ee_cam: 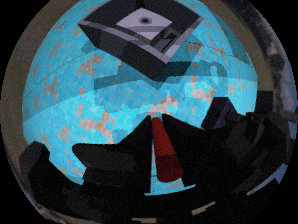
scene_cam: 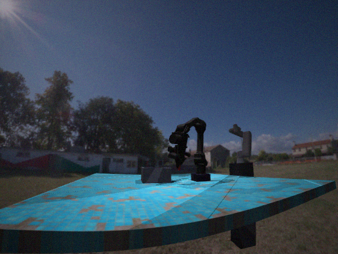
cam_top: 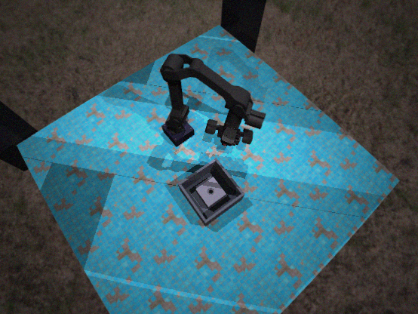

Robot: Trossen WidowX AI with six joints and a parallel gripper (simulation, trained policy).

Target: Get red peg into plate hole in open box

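My gripper tip is now 140 mm to the left of the light plate, 140 mm short of it and 50 mm above it. Also, from my gripper tip: grey box: 140 mm to the right, 140 mm ahead, 70 mm below; red peg: 30 mm above, 10 mm to the left, 10 mm behind.
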